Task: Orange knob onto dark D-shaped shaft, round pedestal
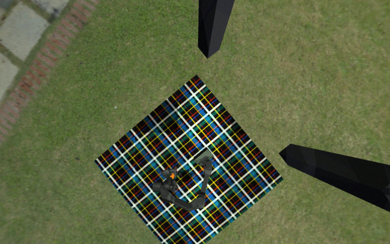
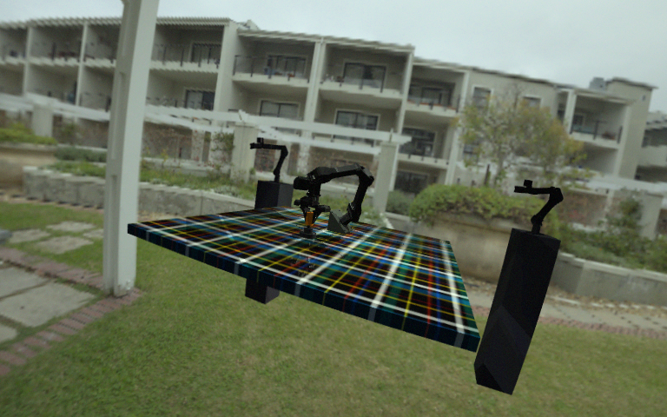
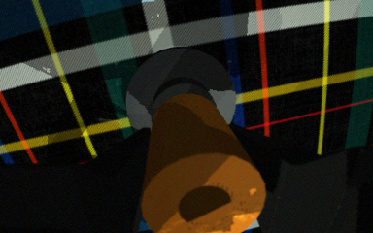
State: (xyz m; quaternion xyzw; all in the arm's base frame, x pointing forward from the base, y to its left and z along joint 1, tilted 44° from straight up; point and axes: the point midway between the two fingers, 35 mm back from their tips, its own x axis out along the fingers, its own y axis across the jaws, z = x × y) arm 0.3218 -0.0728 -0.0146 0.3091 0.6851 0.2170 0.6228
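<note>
The orange knob is 2 cm above my gripper tip. From my gripper tip the other things lie so: round dark pedestal 4 cm below.
</note>
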